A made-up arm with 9 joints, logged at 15 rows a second.
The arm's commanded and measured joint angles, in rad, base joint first. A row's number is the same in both.
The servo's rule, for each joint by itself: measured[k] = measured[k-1] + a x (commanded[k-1-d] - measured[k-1]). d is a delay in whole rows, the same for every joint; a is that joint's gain. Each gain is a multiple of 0.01, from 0.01 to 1. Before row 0 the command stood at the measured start. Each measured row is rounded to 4 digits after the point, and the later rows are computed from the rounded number. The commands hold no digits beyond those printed.
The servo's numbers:
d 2
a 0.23 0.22 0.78 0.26 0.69 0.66 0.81 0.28 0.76
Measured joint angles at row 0:
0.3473 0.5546 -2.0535 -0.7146 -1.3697 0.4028 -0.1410 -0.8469 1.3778
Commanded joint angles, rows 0 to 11:
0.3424 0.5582 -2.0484 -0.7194 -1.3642 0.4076 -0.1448 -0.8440 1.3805
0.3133 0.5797 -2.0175 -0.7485 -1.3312 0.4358 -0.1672 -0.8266 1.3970
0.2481 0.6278 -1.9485 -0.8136 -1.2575 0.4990 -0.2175 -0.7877 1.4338
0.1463 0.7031 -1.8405 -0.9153 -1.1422 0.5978 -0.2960 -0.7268 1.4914
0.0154 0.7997 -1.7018 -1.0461 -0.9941 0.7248 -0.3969 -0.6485 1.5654
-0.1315 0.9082 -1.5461 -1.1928 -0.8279 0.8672 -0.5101 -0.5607 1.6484
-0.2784 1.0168 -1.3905 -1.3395 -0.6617 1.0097 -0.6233 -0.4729 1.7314
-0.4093 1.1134 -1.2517 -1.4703 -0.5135 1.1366 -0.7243 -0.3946 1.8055
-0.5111 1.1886 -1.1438 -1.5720 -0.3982 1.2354 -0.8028 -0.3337 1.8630
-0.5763 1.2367 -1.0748 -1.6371 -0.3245 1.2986 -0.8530 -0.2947 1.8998
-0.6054 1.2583 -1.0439 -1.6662 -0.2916 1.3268 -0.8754 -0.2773 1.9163
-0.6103 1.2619 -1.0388 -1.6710 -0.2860 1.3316 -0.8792 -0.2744 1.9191
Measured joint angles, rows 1 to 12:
0.3473 0.5546 -2.0535 -0.7146 -1.3697 0.4028 -0.1410 -0.8469 1.3778
0.3473 0.5546 -2.0535 -0.7146 -1.3697 0.4028 -0.1410 -0.8469 1.3778
0.3462 0.5554 -2.0495 -0.7158 -1.3659 0.4060 -0.1441 -0.8461 1.3799
0.3386 0.5607 -2.0245 -0.7243 -1.3420 0.4257 -0.1628 -0.8406 1.3929
0.3178 0.5755 -1.9652 -0.7475 -1.2837 0.4741 -0.2071 -0.8258 1.4240
0.2784 0.6036 -1.8679 -0.7911 -1.1861 0.5557 -0.2791 -0.7981 1.4752
0.2179 0.6467 -1.7383 -0.8574 -1.0536 0.6673 -0.3745 -0.7562 1.5438
0.1375 0.7042 -1.5884 -0.9446 -0.8979 0.7992 -0.4843 -0.7015 1.6233
0.0418 0.7730 -1.4340 -1.0473 -0.7349 0.9381 -0.5969 -0.6375 1.7055
-0.0620 0.8479 -1.2918 -1.1573 -0.5821 1.0691 -0.7001 -0.5695 1.7815
-0.1653 0.9229 -1.1764 -1.2651 -0.4552 1.1789 -0.7833 -0.5035 1.8434
-0.2598 0.9919 -1.0972 -1.3618 -0.3650 1.2579 -0.8398 -0.4450 1.8863

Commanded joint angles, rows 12 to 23:
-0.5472 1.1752 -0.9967 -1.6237 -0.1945 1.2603 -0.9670 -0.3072 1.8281
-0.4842 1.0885 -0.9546 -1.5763 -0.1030 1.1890 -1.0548 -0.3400 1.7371
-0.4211 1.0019 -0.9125 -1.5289 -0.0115 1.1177 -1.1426 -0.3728 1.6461
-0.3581 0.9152 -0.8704 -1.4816 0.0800 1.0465 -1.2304 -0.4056 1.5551
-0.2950 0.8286 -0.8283 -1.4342 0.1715 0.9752 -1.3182 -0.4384 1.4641
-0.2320 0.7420 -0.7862 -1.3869 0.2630 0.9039 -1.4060 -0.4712 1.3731
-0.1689 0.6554 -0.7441 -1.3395 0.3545 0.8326 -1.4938 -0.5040 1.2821
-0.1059 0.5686 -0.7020 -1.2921 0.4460 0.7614 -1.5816 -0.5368 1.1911
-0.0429 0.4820 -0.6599 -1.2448 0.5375 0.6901 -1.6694 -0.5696 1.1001
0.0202 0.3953 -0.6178 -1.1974 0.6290 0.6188 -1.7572 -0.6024 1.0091
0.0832 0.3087 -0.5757 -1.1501 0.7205 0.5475 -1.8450 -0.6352 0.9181
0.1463 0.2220 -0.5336 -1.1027 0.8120 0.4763 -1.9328 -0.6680 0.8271
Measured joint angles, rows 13 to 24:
-0.3393 1.0505 -1.0556 -1.4409 -0.3144 1.3034 -0.8686 -0.3980 1.9091
-0.4016 1.0970 -1.0425 -1.5007 -0.2948 1.3220 -0.8772 -0.3634 1.9167
-0.4351 1.1142 -1.0068 -1.5327 -0.2256 1.2813 -0.9499 -0.3477 1.8494
-0.4464 1.1085 -0.9661 -1.5440 -0.1410 1.2204 -1.0349 -0.3455 1.7641
-0.4406 1.0850 -0.9243 -1.5401 -0.0516 1.1526 -1.1221 -0.3531 1.6744
-0.4216 1.0476 -0.8823 -1.5249 0.0392 1.0826 -1.2098 -0.3678 1.5837
-0.3925 0.9994 -0.8402 -1.5013 0.1305 1.0117 -1.2976 -0.3876 1.4928
-0.3556 0.9428 -0.7981 -1.4716 0.2219 0.9406 -1.3854 -0.4110 1.4018
-0.3127 0.8796 -0.7560 -1.4373 0.3134 0.8693 -1.4732 -0.4370 1.3108
-0.2651 0.8112 -0.7139 -1.3995 0.4049 0.7981 -1.5610 -0.4649 1.2198
-0.2140 0.7388 -0.6718 -1.3593 0.4964 0.7268 -1.6488 -0.4942 1.1288
-0.1601 0.6632 -0.6297 -1.3172 0.5879 0.6555 -1.7366 -0.5245 1.0378

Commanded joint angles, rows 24 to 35:
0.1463 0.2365 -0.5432 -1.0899 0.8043 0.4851 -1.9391 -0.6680 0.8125
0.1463 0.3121 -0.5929 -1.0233 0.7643 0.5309 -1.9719 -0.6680 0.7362
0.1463 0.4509 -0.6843 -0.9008 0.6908 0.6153 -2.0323 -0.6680 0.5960
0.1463 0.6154 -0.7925 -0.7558 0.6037 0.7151 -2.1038 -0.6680 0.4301
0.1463 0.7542 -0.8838 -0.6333 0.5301 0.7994 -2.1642 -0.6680 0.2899
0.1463 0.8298 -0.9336 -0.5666 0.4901 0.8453 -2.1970 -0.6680 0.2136
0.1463 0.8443 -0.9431 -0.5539 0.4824 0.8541 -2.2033 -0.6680 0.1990
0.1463 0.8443 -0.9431 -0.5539 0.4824 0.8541 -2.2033 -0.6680 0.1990
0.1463 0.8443 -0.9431 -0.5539 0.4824 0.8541 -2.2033 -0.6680 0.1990
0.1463 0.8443 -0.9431 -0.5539 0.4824 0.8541 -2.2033 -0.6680 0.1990
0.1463 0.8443 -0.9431 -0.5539 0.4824 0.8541 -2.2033 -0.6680 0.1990
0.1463 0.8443 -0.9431 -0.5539 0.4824 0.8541 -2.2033 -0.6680 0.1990
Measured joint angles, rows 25 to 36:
-0.1041 0.5852 -0.5876 -1.2738 0.6794 0.5842 -1.8244 -0.5555 0.9468
-0.0465 0.5053 -0.5455 -1.2293 0.7709 0.5130 -1.9122 -0.5870 0.8558
-0.0022 0.4462 -0.5437 -1.1931 0.7939 0.4946 -1.9340 -0.6097 0.8229
0.0320 0.4167 -0.5821 -1.1490 0.7735 0.5186 -1.9647 -0.6260 0.7570
0.0583 0.4242 -0.6618 -1.0845 0.7164 0.5824 -2.0195 -0.6378 0.6346
0.0785 0.4663 -0.7637 -0.9990 0.6386 0.6700 -2.0878 -0.6463 0.4792
0.0941 0.5296 -0.8574 -0.9039 0.5637 0.7554 -2.1497 -0.6524 0.3353
0.1061 0.5956 -0.9168 -0.8162 0.5129 0.8147 -2.1880 -0.6568 0.2428
0.1153 0.6503 -0.9373 -0.7480 0.4919 0.8407 -2.2004 -0.6599 0.2095
0.1224 0.6930 -0.9418 -0.6975 0.4853 0.8495 -2.2027 -0.6622 0.2015
0.1279 0.7263 -0.9428 -0.6602 0.4833 0.8525 -2.2032 -0.6638 0.1996
0.1321 0.7523 -0.9430 -0.6326 0.4827 0.8536 -2.2033 -0.6650 0.1991

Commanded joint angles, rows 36 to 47:
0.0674 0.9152 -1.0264 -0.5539 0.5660 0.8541 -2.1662 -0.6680 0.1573
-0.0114 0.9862 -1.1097 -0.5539 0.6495 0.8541 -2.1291 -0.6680 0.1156
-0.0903 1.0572 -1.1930 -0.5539 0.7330 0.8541 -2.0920 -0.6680 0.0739
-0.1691 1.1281 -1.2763 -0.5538 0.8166 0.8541 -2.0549 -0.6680 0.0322
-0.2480 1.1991 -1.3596 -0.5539 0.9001 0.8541 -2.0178 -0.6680 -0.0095
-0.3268 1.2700 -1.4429 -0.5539 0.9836 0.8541 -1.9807 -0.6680 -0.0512
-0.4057 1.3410 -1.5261 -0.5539 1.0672 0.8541 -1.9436 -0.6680 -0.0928
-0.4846 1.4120 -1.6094 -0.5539 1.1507 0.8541 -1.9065 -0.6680 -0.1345
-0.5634 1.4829 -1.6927 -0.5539 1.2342 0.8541 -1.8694 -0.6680 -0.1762
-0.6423 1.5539 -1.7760 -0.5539 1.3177 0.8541 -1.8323 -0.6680 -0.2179
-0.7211 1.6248 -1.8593 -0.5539 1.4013 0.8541 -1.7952 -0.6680 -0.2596
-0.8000 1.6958 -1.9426 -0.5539 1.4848 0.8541 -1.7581 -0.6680 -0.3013
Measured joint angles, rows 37 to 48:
0.1354 0.7725 -0.9431 -0.6121 0.4825 0.8539 -2.2033 -0.6658 0.1990
0.1379 0.7883 -0.9431 -0.5970 0.4824 0.8540 -2.2033 -0.6664 0.1990
0.1217 0.8162 -1.0081 -0.5858 0.5401 0.8541 -2.1732 -0.6668 0.1673
0.0911 0.8536 -1.0873 -0.5775 0.6156 0.8541 -2.1375 -0.6671 0.1280
0.0494 0.8984 -1.1697 -0.5714 0.6966 0.8541 -2.1006 -0.6674 0.0869
-0.0009 0.9489 -1.2528 -0.5668 0.7794 0.8541 -2.0636 -0.6676 0.0453
-0.0577 1.0039 -1.3361 -0.5634 0.8627 0.8541 -2.0265 -0.6677 0.0037
-0.1196 1.0624 -1.4194 -0.5609 0.9461 0.8541 -1.9894 -0.6678 -0.0380
-0.1854 1.1237 -1.5026 -0.5591 1.0297 0.8541 -1.9523 -0.6679 -0.0796
-0.2542 1.1871 -1.5859 -0.5577 1.1132 0.8541 -1.9152 -0.6679 -0.1213
-0.3253 1.2522 -1.6692 -0.5567 1.1967 0.8541 -1.8781 -0.6679 -0.1630
-0.3982 1.3186 -1.7525 -0.5560 1.2802 0.8541 -1.8410 -0.6679 -0.2047

